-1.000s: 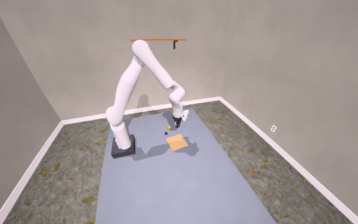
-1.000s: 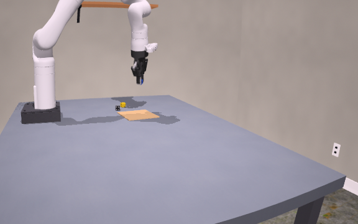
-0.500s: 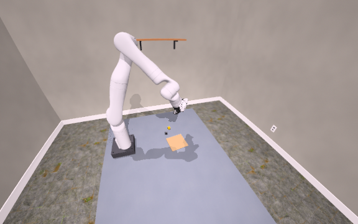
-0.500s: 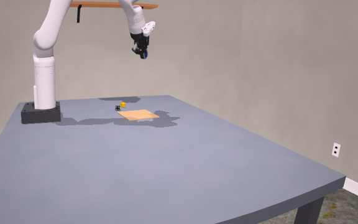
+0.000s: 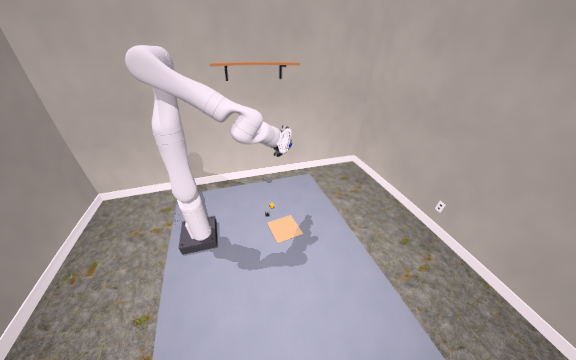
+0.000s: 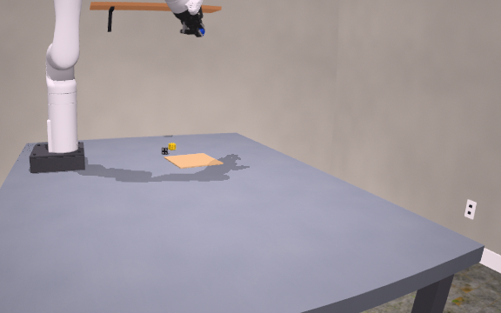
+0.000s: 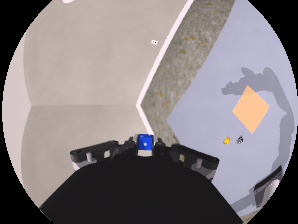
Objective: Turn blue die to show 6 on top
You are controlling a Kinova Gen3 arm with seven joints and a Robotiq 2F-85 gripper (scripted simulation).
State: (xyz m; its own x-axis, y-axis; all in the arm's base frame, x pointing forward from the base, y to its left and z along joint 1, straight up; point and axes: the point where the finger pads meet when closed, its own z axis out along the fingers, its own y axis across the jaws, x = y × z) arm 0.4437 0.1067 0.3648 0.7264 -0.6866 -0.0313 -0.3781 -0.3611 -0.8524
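Right now my hand is 4 cm past the mat, 12 cm to the left of it and 41 cm above it. From my hand the other things lie so: black die 11 cm behind, 1 cm to the right, 41 cm below; then yellow die 7 cm behind, 5 cm to the left, 41 cm below; then blue die 1 cm ahead, 1 cm to the left, 1 cm below.
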